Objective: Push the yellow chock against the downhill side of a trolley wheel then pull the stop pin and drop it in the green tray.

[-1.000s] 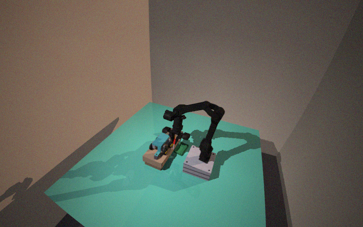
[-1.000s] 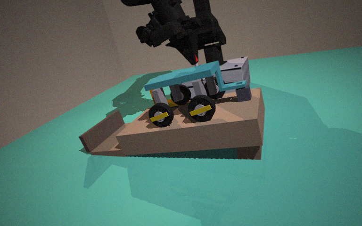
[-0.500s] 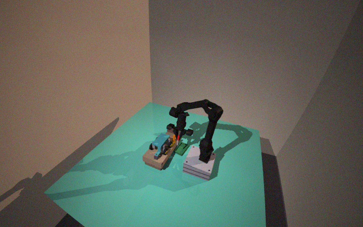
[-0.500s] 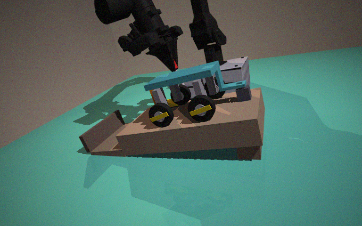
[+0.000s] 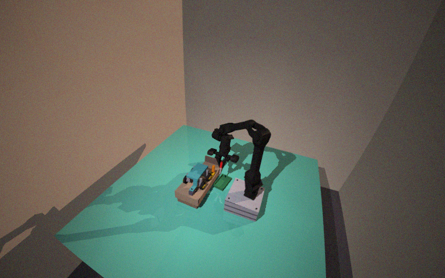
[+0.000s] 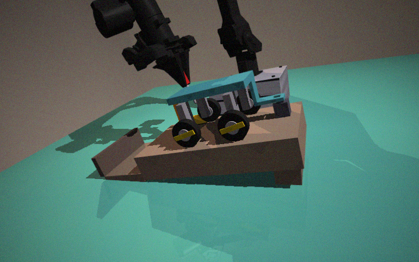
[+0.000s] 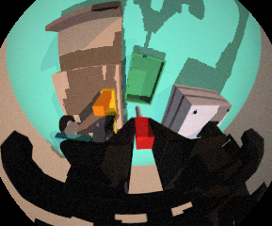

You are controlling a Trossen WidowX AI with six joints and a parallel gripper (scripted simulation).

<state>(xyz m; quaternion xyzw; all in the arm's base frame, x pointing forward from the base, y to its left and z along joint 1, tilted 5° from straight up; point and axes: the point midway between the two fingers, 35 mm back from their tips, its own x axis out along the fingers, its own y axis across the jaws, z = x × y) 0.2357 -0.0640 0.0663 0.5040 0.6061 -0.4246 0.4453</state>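
Right now the red-headed stop pin is right at my gripper tip. Also, from my gripper tip: green tray 20 mm behind, 140 mm below; then yellow chock 50 mm ahead, 30 mm to the left, 50 mm below; then blue trolley 90 mm ahead, 120 mm to the left, 20 mm below.
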